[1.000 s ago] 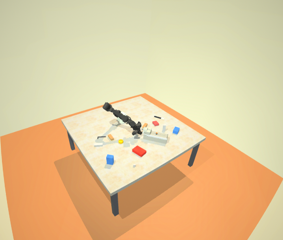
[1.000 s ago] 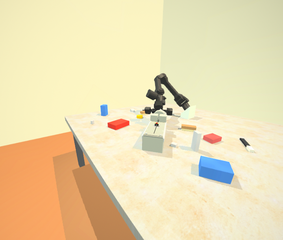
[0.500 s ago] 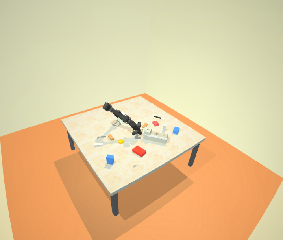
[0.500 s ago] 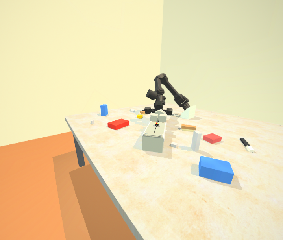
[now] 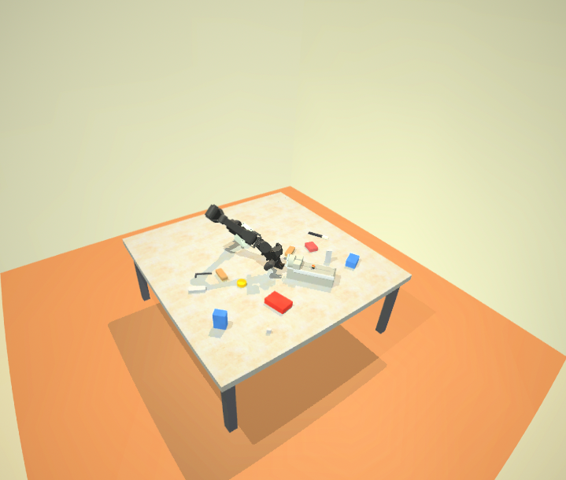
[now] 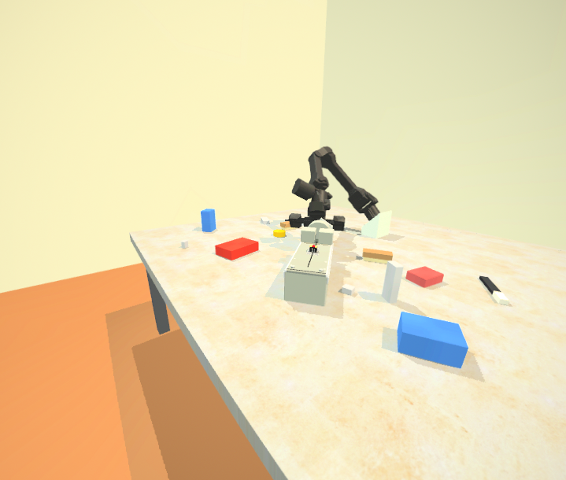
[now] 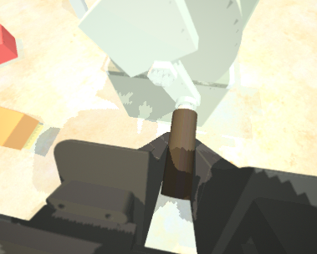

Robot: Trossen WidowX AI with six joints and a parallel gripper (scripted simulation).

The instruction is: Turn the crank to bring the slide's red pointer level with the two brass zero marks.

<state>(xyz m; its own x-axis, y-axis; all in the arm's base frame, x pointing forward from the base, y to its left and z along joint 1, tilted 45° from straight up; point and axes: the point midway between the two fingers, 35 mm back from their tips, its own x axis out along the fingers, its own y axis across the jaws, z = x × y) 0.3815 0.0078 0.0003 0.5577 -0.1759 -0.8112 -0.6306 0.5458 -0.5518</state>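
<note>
Right now the brown crank handle is 10 mm behind my gripper tip, 10 mm to the right of it and 30 mm above it. The rest, counted from my gripper tip: red pointer (120 mm ahead, 120 mm to the left, 40 mm above); then crank (10 mm to the left, 40 mm above); then yellow disc (40 mm behind, 240 mm to the right, 30 mm below).
</note>
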